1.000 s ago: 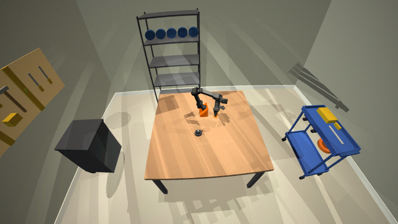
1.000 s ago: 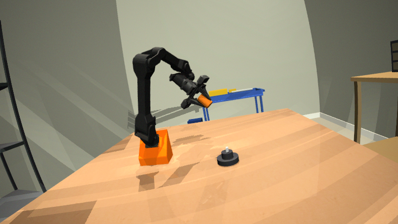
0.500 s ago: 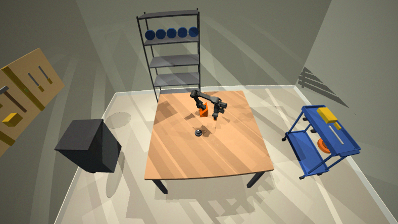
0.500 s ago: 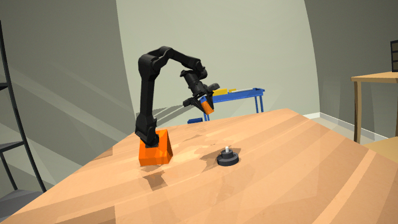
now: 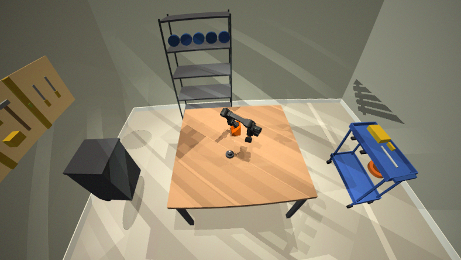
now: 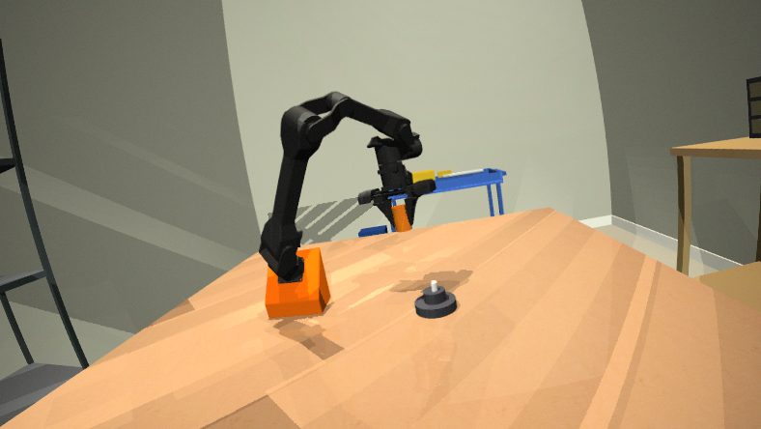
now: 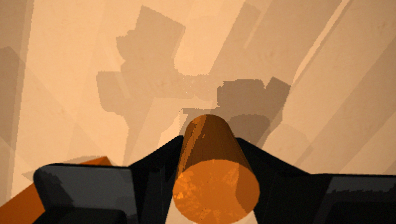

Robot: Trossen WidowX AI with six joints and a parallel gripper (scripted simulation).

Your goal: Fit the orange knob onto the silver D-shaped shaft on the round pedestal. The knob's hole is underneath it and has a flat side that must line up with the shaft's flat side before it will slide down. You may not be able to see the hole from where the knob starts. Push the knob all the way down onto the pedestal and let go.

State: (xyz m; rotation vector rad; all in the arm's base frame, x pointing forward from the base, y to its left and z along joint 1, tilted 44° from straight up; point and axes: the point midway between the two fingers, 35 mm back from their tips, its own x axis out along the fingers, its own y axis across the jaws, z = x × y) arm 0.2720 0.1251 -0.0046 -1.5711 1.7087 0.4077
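Right now my gripper tip is 50 mm short of the pedestal, 190 mm to the left of it and 110 mm above it. The rest, counted from my gripper tip: orange knob (30 mm above).
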